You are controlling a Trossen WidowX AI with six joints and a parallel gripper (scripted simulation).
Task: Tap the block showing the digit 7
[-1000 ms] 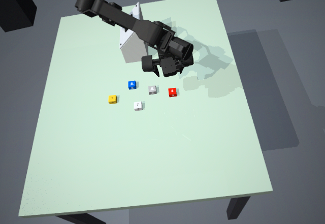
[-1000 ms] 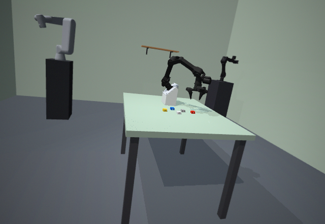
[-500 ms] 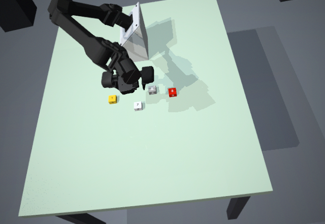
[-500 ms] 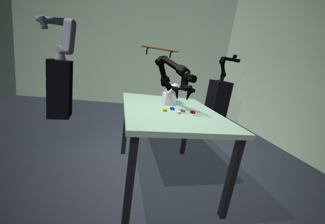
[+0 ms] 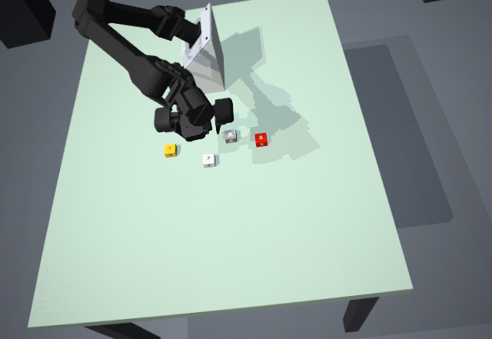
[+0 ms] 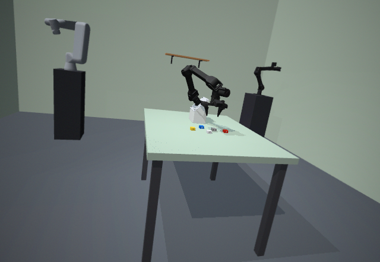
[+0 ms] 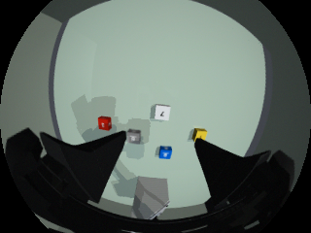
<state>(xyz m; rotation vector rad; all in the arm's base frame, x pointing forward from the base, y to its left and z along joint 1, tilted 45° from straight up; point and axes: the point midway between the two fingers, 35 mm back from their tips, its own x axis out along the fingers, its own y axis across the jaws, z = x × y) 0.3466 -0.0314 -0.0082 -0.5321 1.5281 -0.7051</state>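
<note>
Now: gripper tip 120 mm above the white block and 10 mm to the left of it. The rest, counted from my gripper tip: grey block 120 mm below, 70 mm behind, 60 mm to the left; then yellow block 120 mm below, 110 mm to the right, 60 mm behind; then blue block 120 mm below, 110 mm behind, 20 mm to the right.
</note>
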